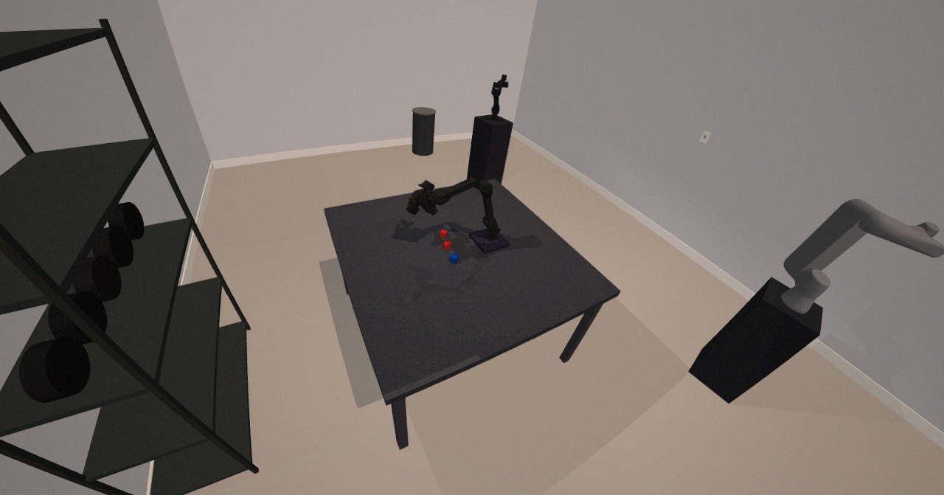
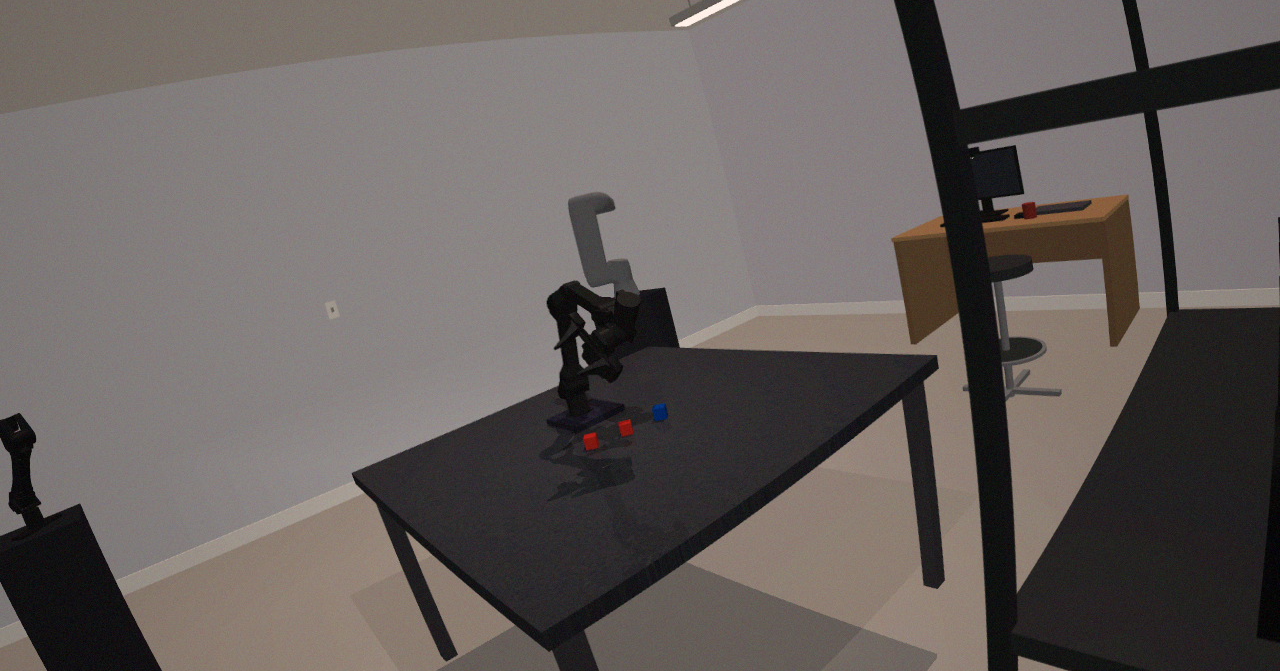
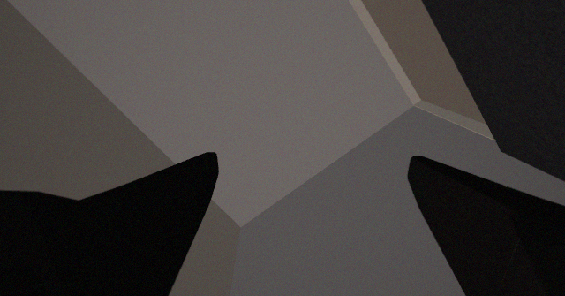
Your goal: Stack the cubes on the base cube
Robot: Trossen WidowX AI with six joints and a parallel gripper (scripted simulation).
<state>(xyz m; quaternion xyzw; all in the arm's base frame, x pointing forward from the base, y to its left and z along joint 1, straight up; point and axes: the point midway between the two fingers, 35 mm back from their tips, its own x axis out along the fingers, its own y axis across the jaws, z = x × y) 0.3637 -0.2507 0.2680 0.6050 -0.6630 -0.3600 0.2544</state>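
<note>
My gripper tip is now 6 cm past the blue cube, 32 cm to the right of it and 26 cm above it.
</note>
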